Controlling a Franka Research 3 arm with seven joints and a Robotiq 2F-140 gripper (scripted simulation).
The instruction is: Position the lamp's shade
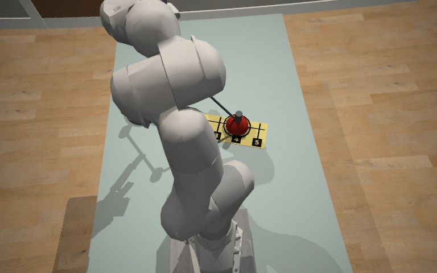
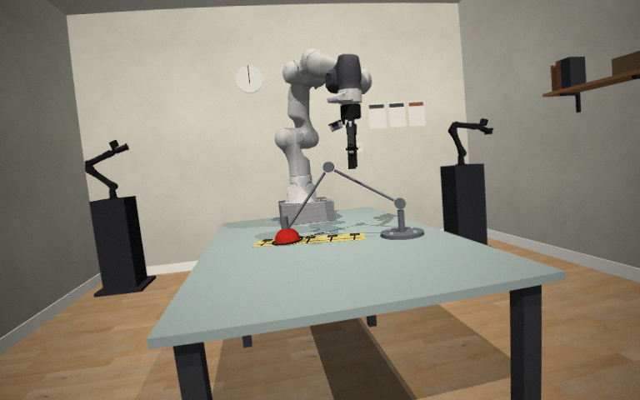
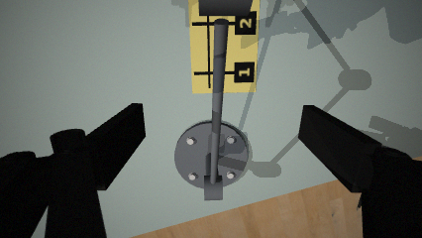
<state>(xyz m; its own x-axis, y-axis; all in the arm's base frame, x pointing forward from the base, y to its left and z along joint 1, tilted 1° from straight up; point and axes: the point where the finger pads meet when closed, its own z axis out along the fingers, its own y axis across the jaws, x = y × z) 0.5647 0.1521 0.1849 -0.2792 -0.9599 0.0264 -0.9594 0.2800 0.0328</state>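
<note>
The yellow numbered strip is 8 cm behind my hand, 18 cm to the right of it and 28 cm below it. Round my hand: round grey foot 4 cm ahead, 16 cm to the left, 25 cm below.
</note>
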